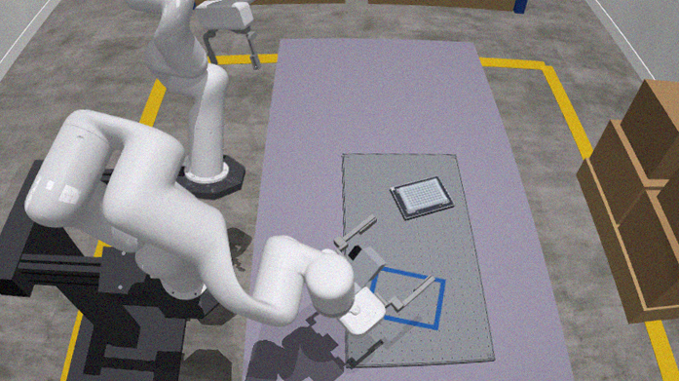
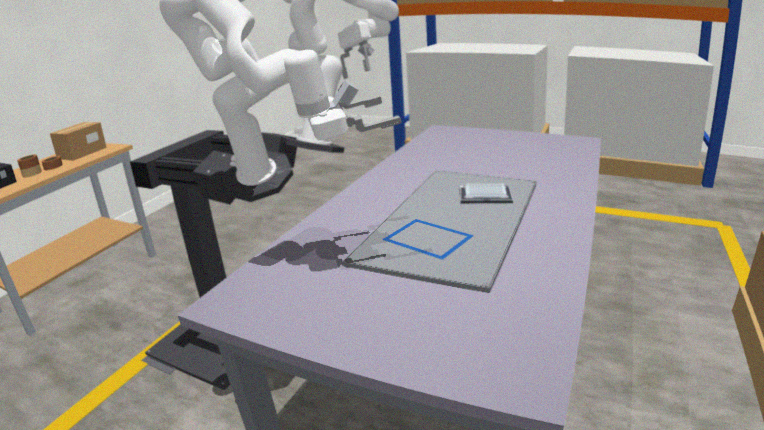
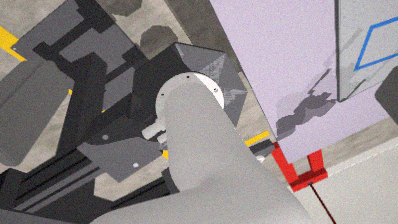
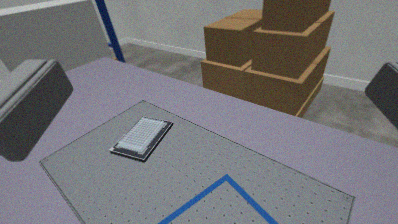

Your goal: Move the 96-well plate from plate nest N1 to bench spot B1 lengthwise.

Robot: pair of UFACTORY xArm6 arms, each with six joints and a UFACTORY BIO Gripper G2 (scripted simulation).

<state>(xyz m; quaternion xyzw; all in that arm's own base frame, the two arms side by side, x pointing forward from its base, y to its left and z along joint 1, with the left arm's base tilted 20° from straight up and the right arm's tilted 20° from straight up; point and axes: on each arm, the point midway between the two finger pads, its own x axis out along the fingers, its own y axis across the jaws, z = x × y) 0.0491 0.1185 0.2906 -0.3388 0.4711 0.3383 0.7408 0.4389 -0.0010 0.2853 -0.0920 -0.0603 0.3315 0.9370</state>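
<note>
The clear 96-well plate is 41 cm to the left of my right hand, 34 cm below it and 15 cm ahead of it. Round my right hand: dark plate nest N1: 41 cm to the left, 35 cm below, 15 cm ahead.
</note>
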